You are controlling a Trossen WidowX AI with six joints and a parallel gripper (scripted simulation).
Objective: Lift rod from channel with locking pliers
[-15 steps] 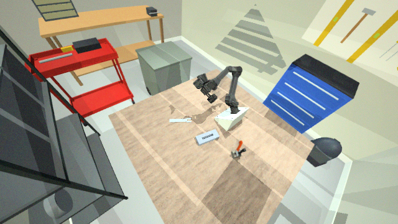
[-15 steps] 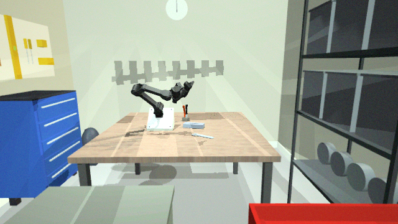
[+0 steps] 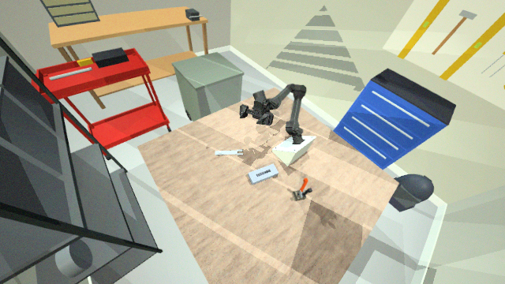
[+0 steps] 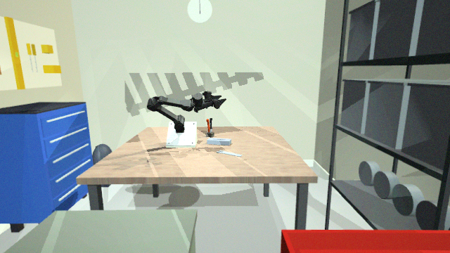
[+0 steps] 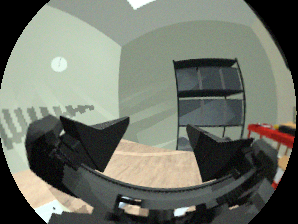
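Now: the grey holster 100 mm behind my gripper tip, 400 mm to the left of it and 370 mm below it. The rest, counted from my gripper tip: flat silver wrench: 10 mm ahead, 90 mm to the right, 380 mm below; light blue channel block: 30 mm behind, 160 mm to the left, 360 mm below.
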